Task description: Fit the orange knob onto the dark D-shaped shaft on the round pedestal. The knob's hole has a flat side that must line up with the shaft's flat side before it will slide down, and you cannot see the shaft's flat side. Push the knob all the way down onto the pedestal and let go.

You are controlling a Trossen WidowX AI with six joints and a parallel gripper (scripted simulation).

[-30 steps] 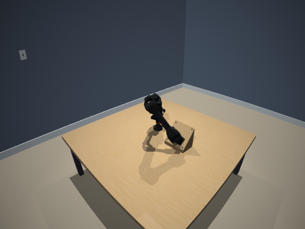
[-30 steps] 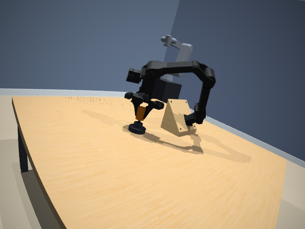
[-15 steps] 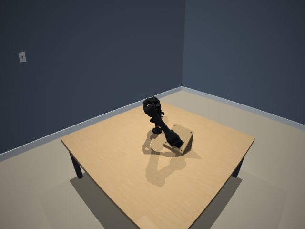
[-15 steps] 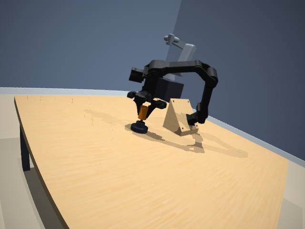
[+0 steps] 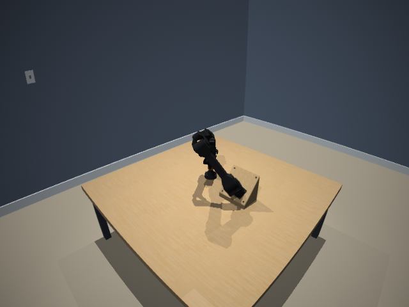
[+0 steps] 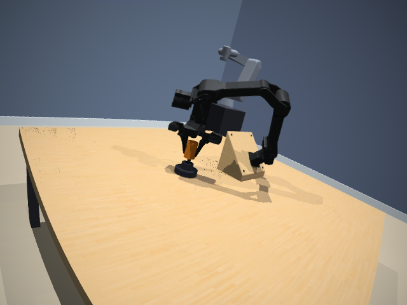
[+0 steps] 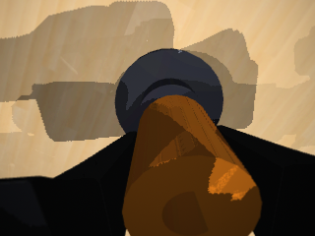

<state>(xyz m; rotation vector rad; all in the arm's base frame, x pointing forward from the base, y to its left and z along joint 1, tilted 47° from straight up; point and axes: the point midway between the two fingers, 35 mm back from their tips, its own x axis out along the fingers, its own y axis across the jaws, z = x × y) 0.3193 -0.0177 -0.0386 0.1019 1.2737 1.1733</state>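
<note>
Now: the orange knob 2 cm above my gripper tip. From my gripper tip the other things lie so: dark round pedestal: 4 cm below.
</note>
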